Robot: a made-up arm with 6 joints. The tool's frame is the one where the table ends. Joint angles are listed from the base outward.
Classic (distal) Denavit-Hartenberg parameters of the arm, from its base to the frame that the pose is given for. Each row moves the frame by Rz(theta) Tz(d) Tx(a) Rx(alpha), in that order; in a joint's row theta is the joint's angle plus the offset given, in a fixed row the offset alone. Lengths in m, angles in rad.
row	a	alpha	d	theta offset
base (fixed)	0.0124	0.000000	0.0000	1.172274
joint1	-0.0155	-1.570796	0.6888	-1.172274
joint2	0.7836	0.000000	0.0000	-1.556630
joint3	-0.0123	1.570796	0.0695	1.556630
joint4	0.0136	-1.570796	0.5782	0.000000
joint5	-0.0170	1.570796	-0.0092	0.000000
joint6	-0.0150	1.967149	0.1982	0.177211
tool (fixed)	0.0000	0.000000	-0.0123	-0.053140
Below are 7 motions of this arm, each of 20 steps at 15 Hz.
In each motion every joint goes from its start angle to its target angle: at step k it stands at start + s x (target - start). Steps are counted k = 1, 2, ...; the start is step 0. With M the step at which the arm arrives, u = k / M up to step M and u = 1 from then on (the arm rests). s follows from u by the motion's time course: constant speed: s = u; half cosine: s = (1 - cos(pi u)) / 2; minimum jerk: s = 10 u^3 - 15 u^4 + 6 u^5.
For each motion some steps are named. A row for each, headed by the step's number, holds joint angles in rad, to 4 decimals.
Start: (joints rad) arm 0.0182 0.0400 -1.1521 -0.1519 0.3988 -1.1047
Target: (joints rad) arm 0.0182 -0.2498 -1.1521 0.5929 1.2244 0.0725
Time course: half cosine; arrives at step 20
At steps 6, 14, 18, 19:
6: 0.0182 -0.0197 -1.1521 0.0016 0.5690 -0.8621
14: 0.0182 -0.1901 -1.1521 0.4394 1.0542 -0.1701
18: 0.0182 -0.2427 -1.1521 0.5747 1.2042 0.0437
19: 0.0182 -0.2480 -1.1521 0.5883 1.2193 0.0653

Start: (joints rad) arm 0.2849 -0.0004 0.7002 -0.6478 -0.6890 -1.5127
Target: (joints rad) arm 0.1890 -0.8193 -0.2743 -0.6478 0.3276 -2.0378
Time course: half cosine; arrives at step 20
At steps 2, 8, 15, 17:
2: 0.2826 -0.0204 0.6764 -0.6478 -0.6641 -1.5256
8: 0.2518 -0.2833 0.3635 -0.6478 -0.3378 -1.6941
15: 0.2030 -0.6994 -0.1316 -0.6478 0.1787 -1.9609
17: 0.1942 -0.7747 -0.2212 -0.6478 0.2722 -2.0092

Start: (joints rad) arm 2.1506 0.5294 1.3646 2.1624 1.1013 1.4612
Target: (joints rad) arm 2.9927 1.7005 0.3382 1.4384 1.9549 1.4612
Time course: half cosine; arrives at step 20
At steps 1, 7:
1: 2.1558 0.5366 1.3583 2.1579 1.1066 1.4612
7: 2.3805 0.8491 1.0844 1.9647 1.3343 1.4612

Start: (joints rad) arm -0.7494 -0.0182 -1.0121 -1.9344 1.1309 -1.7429
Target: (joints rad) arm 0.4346 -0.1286 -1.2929 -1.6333 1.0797 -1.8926
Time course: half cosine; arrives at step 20
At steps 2, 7, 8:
2: -0.7204 -0.0209 -1.0190 -1.9270 1.1296 -1.7466
7: -0.4262 -0.0483 -1.0888 -1.8522 1.1169 -1.7838
8: -0.3403 -0.0563 -1.1091 -1.8304 1.1132 -1.7946

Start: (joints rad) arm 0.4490 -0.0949 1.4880 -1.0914 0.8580 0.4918
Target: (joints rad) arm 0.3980 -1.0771 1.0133 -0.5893 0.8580 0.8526
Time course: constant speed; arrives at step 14
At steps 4, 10, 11, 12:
4: 0.4344 -0.3755 1.3524 -0.9479 0.8580 0.5949
10: 0.4126 -0.7965 1.1489 -0.7328 0.8580 0.7495
11: 0.4089 -0.8666 1.1150 -0.6969 0.8580 0.7753
12: 0.4053 -0.9368 1.0811 -0.6610 0.8580 0.8011

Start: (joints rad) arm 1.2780 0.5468 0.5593 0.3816 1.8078 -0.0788
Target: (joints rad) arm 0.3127 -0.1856 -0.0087 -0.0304 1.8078 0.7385
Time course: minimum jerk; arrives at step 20
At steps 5, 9, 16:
5: 1.1781 0.4710 0.5005 0.3390 1.8078 0.0058
9: 0.8852 0.2488 0.3282 0.2140 1.8078 0.2537
16: 0.3686 -0.1432 0.0242 -0.0065 1.8078 0.6912

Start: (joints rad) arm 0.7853 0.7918 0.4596 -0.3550 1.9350 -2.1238
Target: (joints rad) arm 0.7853 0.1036 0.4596 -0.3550 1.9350 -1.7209
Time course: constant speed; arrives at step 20
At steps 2, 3, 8, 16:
2: 0.7853 0.7230 0.4596 -0.3550 1.9350 -2.0835
3: 0.7853 0.6886 0.4596 -0.3550 1.9350 -2.0634
8: 0.7853 0.5165 0.4596 -0.3550 1.9350 -1.9626
16: 0.7853 0.2412 0.4596 -0.3550 1.9350 -1.8015

